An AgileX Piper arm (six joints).
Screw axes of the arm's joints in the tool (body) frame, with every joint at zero. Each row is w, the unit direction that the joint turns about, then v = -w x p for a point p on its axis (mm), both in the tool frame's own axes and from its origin. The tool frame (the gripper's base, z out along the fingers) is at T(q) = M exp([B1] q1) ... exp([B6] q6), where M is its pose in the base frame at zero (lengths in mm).
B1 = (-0.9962, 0, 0.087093, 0.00, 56.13, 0.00)
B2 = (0, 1, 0, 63.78, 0.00, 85.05)
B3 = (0, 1, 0, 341.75, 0.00, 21.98)
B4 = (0, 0, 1, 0.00, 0.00, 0.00)
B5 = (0, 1, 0, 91.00, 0.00, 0.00)
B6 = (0, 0, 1, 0.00, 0.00, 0.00)
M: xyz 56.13 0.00 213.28 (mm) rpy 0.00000 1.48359 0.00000 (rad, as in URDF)
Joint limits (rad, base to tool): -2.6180..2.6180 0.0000..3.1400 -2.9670..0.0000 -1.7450..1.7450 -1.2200..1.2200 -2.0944..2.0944
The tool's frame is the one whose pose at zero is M.
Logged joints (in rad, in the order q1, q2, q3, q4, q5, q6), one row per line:
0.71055 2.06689 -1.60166 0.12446 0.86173 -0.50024
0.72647 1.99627 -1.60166 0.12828 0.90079 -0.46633
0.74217 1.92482 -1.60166 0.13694 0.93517 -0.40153
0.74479 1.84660 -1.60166 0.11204 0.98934 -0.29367
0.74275 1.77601 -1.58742 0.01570 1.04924 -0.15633
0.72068 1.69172 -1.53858 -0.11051 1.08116 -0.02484
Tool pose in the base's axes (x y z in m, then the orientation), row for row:
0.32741 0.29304 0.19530 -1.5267 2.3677 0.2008
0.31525 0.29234 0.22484 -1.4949 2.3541 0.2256
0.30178 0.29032 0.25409 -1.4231 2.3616 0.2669
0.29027 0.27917 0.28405 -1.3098 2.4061 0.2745
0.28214 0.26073 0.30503 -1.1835 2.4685 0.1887
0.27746 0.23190 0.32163 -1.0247 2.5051 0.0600
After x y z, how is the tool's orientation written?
As a rotation vector, in radians.
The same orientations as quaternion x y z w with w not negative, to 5 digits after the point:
-0.53376 0.82779 0.07020 0.15794
-0.52645 0.82902 0.07945 0.17108
-0.50490 0.83786 0.09469 0.18467
-0.46679 0.85750 0.09783 0.19297
-0.42281 0.88187 0.06741 0.19747
-0.36961 0.90360 0.02164 0.21547

